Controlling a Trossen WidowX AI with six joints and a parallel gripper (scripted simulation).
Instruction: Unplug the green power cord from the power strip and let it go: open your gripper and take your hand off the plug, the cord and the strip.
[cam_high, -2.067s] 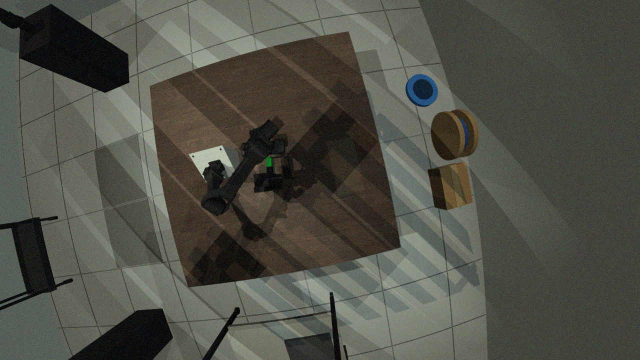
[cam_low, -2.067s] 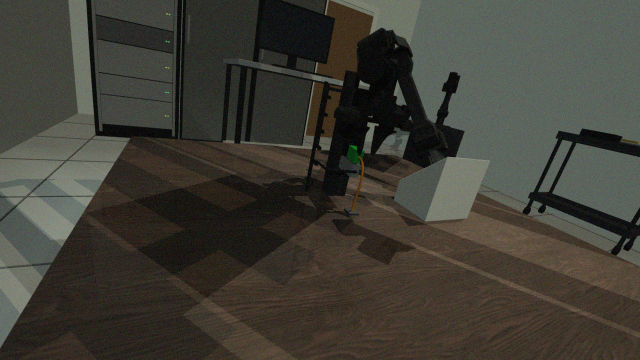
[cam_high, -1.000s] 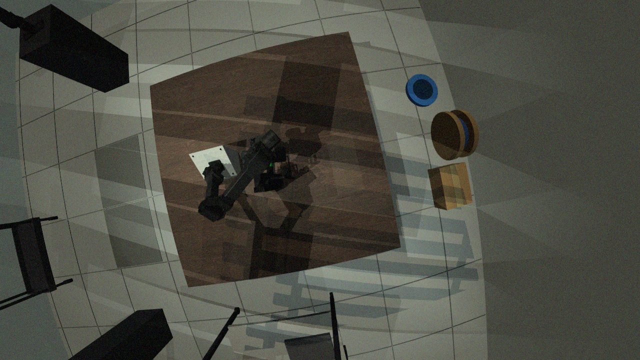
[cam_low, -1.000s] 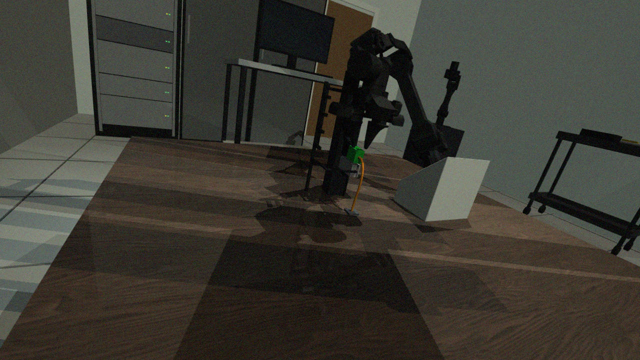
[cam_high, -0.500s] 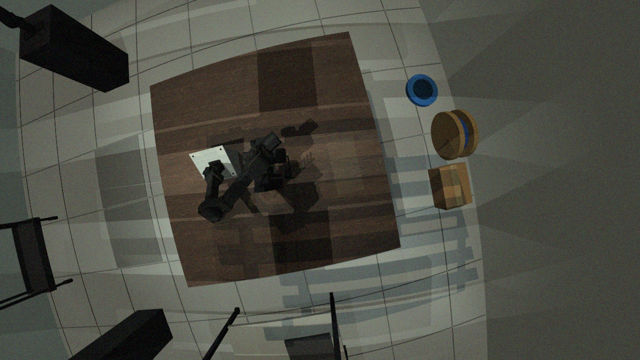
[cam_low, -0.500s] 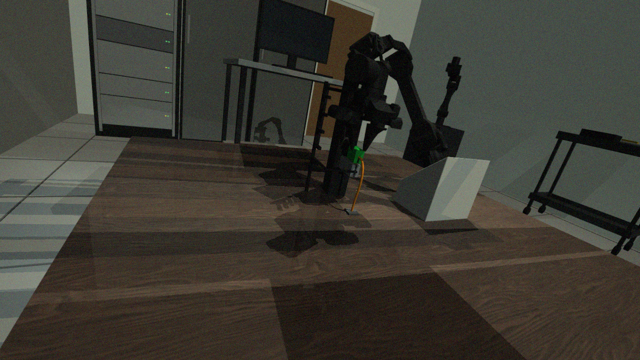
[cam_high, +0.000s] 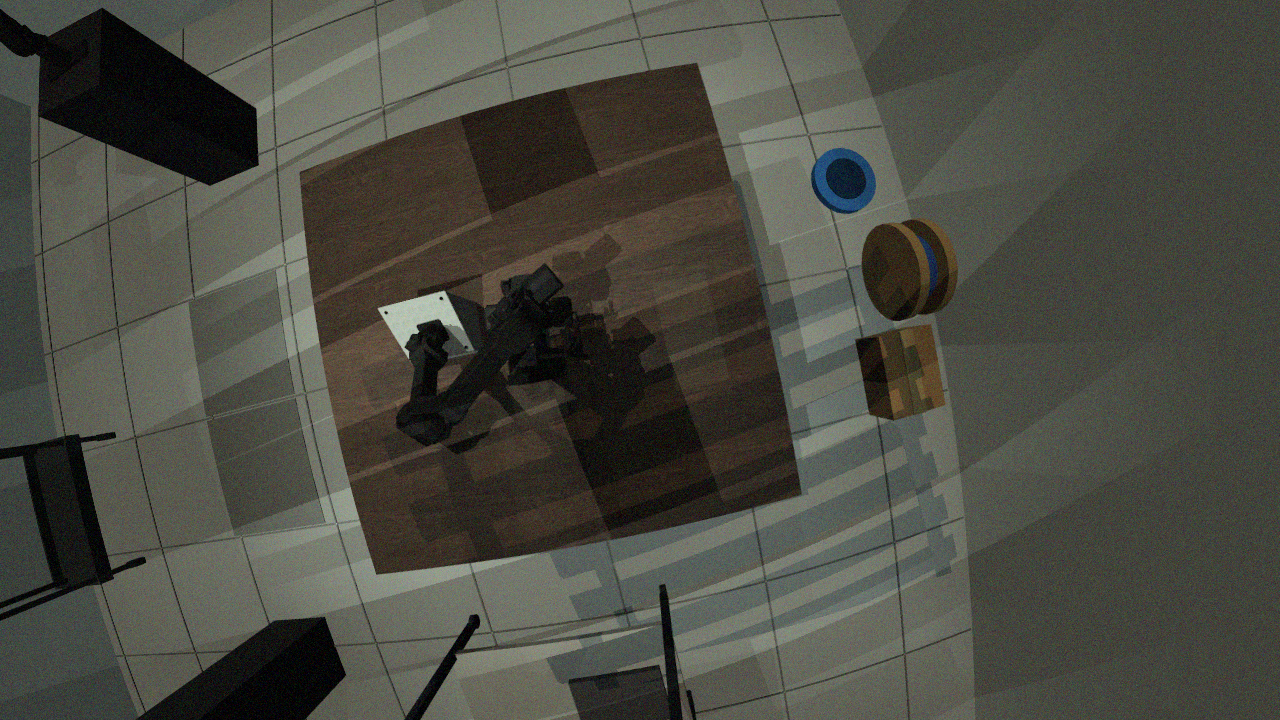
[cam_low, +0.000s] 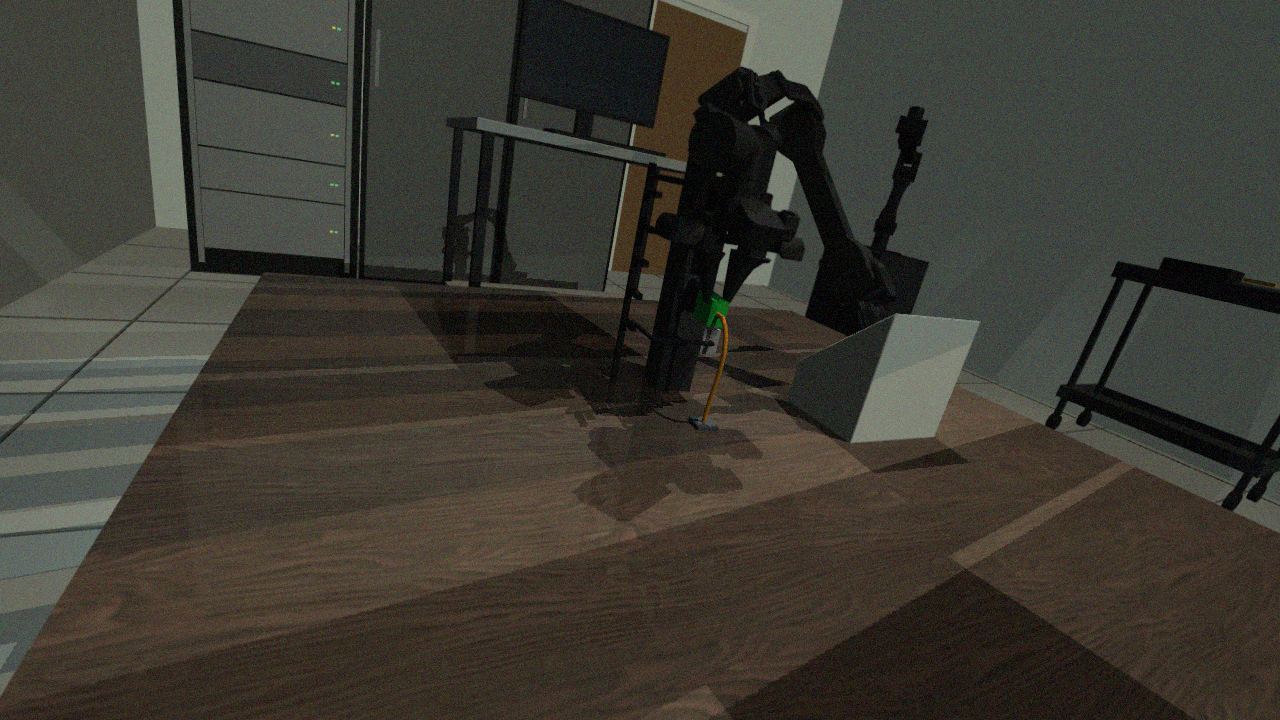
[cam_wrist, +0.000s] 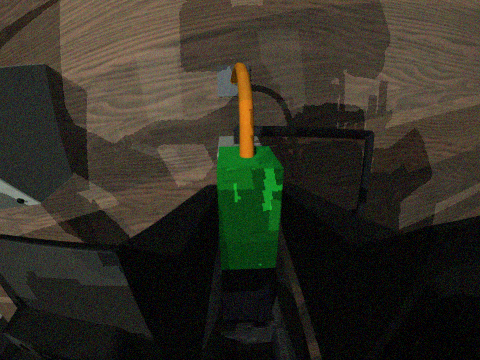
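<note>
My gripper tip is now 3 cm to the left of the green plug. From my gripper tip the other things lie so: thin black rack: 7 cm ahead, 10 cm to the right.
</note>
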